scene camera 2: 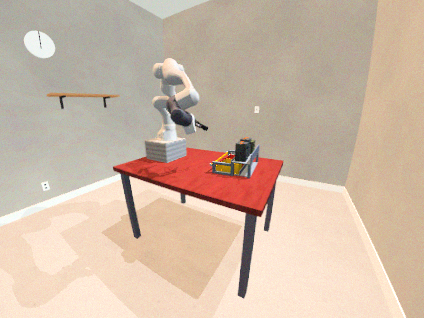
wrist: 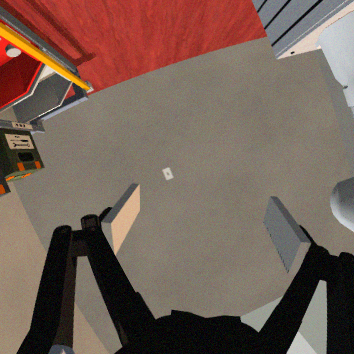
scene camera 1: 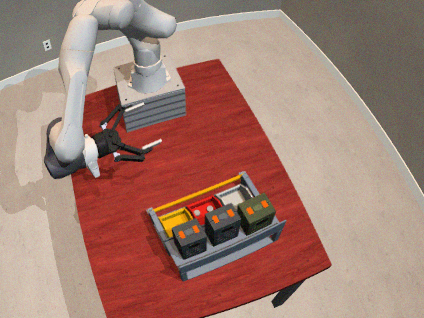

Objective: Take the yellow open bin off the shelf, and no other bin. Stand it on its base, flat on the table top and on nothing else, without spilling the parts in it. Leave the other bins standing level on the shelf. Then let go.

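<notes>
The yellow open bin (scene camera 1: 175,220) (scene camera 2: 224,166) stands in the low tier of the grey shelf (scene camera 1: 231,257) (scene camera 2: 250,168), at its left end in scene camera 1, behind a yellow bar (scene camera 1: 200,193). Its contents are unclear. It does not show in the wrist view. Beside it are a red open bin (scene camera 1: 204,203) (wrist: 17,75) with round light parts and a whitish open bin (scene camera 1: 235,196) (wrist: 44,97). My gripper (scene camera 1: 143,126) (scene camera 2: 203,127) (wrist: 202,203) is open and empty, above the table and well away from the shelf, its fingers pointing roughly sideways.
Two dark grey boxes (scene camera 1: 190,243) (scene camera 1: 223,227) and a green box (scene camera 1: 257,215) (wrist: 21,155) with orange latches stand beside the open bins, on the shelf's higher tier. The shelf stands on the red table (scene camera 1: 210,125) (scene camera 2: 190,175) (wrist: 175,30). The arm's grey base block (scene camera 1: 155,110) (scene camera 2: 166,150) is at the opposite end.
</notes>
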